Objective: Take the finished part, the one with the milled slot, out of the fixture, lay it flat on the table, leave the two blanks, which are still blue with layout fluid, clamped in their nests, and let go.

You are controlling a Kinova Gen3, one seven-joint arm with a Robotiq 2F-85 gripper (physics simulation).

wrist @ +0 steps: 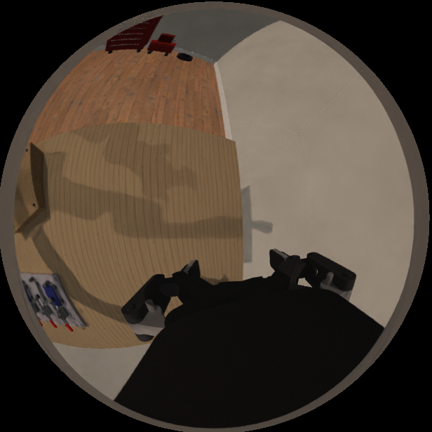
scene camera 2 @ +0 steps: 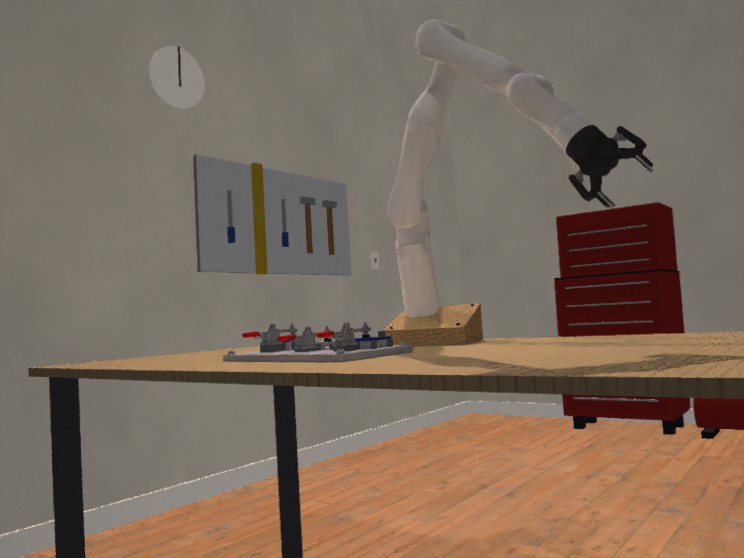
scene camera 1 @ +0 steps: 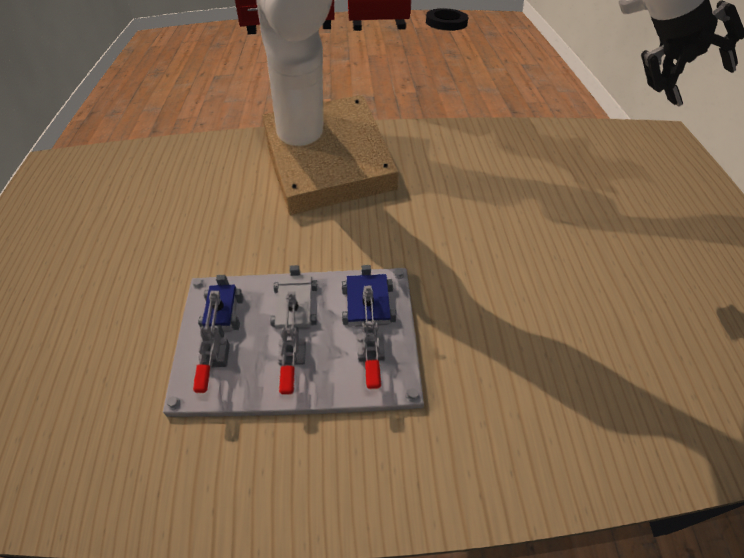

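Seen in the pictures: gripper, fingertip midpoint: [scene camera 2: 631, 188] [scene camera 1: 704, 86]; arm's base, origin of the base link: [scene camera 2: 422, 312] [scene camera 1: 299, 128].
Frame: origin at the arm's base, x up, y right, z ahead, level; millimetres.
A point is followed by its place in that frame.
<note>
The finished part [scene camera 1: 304, 300] {x -53, y -20, z 380 mm}, bare silver-grey, lies in the middle nest of the pale fixture plate [scene camera 1: 252, 384] {x -69, y 50, z 506 mm} [scene camera 2: 246, 357] {x -75, y 91, z 546 mm}; its slot cannot be made out clearly. A narrower blue blank [scene camera 1: 226, 295] {x -43, y 97, z 371 mm} lies in the left nest and a wider blue blank [scene camera 1: 381, 300] {x -48, y -133, z 390 mm} [wrist: 52, 295] in the right nest. Over each piece reaches a toggle clamp arm, with red handles [scene camera 1: 201, 378] {x -22, y 105, z 519 mm} [scene camera 1: 286, 379] {x -33, y -3, z 519 mm} [scene camera 1: 372, 373] {x -27, y -113, z 518 mm} pointing to the front edge and lying nearly level in scene camera 2. My gripper [scene camera 1: 703, 79] {x 208, y -630, z 217 mm} [scene camera 2: 628, 184] {x 208, y -630, z 217 mm} [wrist: 234, 263] is open and empty, high up and far to the right of the fixture.
The arm stands on a wooden base block [scene camera 1: 336, 150] {x -20, y -71, z 54 mm} [scene camera 2: 432, 335] {x -58, y -108, z 123 mm} [wrist: 29, 185] behind the fixture on the wooden table [scene camera 1: 510, 450] {x -84, y -284, z 614 mm}. A red tool chest [scene camera 2: 618, 243] stands on the floor beyond the table. A tool board [scene camera 2: 210, 210] hangs on the wall.
</note>
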